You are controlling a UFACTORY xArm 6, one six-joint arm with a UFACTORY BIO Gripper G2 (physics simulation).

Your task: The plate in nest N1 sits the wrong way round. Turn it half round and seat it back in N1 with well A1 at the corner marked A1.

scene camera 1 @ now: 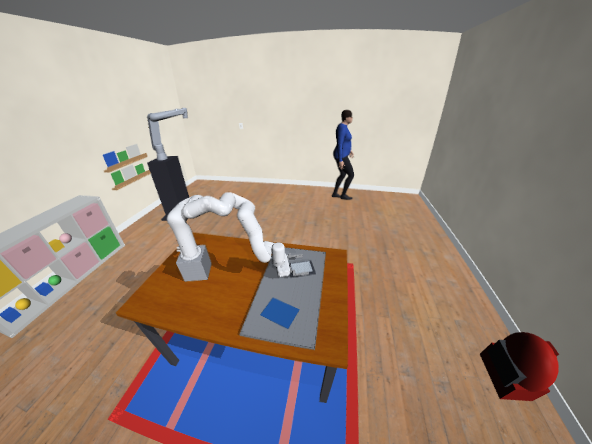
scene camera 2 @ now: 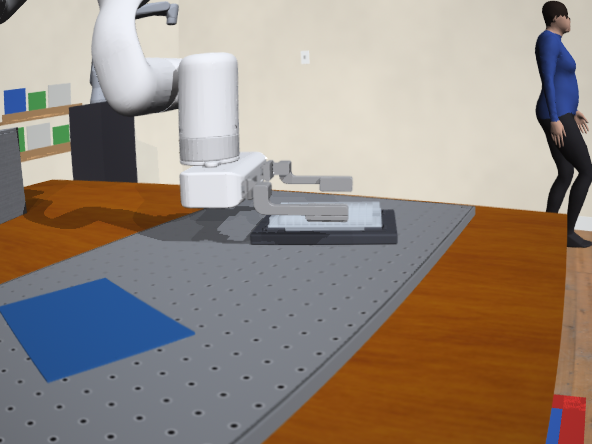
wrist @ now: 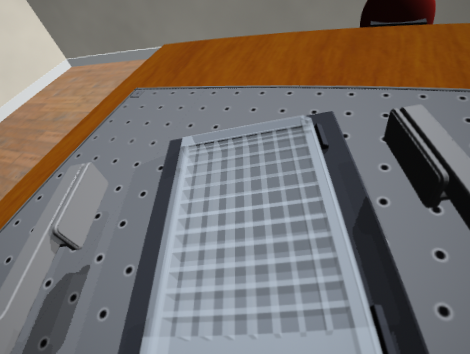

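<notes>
The clear plate point(scene camera 1: 302, 268) point(scene camera 2: 367, 215) point(wrist: 255, 220) with its grid of wells lies flat in the dark nest point(scene camera 2: 325, 238) point(wrist: 350, 200). My gripper point(scene camera 1: 300, 263) point(scene camera 2: 332, 199) point(wrist: 249, 180) is open and empty. In the wrist view its two fingers stand on either side of the plate's long sides, with a gap on each side. In scene camera 2 the near finger hides part of the plate, at about its height. The near end of plate and nest is cut off in the wrist view. The A1 mark does not show, and well A1 cannot be told.
The nest stands on a grey perforated board point(scene camera 1: 300, 295) point(scene camera 2: 280, 300) on the wooden table point(scene camera 1: 220, 295) point(scene camera 2: 425, 325). A flat blue square point(scene camera 1: 280, 313) point(scene camera 2: 95, 330) lies on the board, apart from the nest. A person point(scene camera 1: 343, 150) point(scene camera 2: 557, 100) stands beyond the table.
</notes>
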